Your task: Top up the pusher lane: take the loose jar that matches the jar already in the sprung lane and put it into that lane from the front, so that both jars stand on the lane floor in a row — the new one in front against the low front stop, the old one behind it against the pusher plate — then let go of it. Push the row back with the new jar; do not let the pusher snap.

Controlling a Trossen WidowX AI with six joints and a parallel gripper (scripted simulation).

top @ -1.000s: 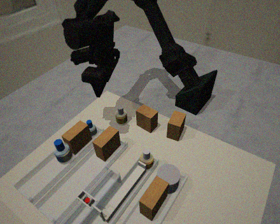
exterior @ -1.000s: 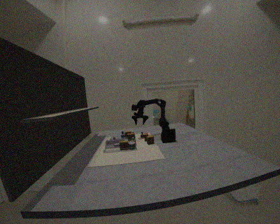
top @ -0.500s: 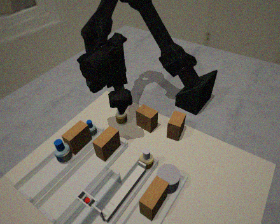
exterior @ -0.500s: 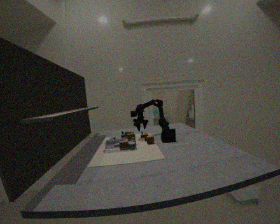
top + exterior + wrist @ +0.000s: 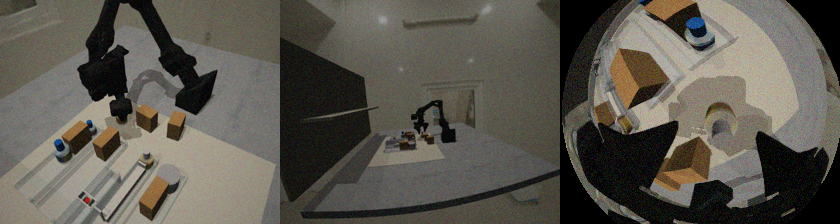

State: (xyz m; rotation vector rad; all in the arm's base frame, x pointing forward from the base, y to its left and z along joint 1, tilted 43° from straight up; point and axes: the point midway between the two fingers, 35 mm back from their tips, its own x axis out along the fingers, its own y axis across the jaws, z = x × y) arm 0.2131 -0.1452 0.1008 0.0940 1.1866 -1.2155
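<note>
My gripper tip is 130 mm short of the grey cylinder, 240 mm to the right of it and 20 mm above it. From my gripper tip the other things lie so: red button 290 mm ahead, 110 mm to the left, 20 mm above; then clear lane rack 260 mm ahead, 120 mm to the left, 30 mm below.
</note>
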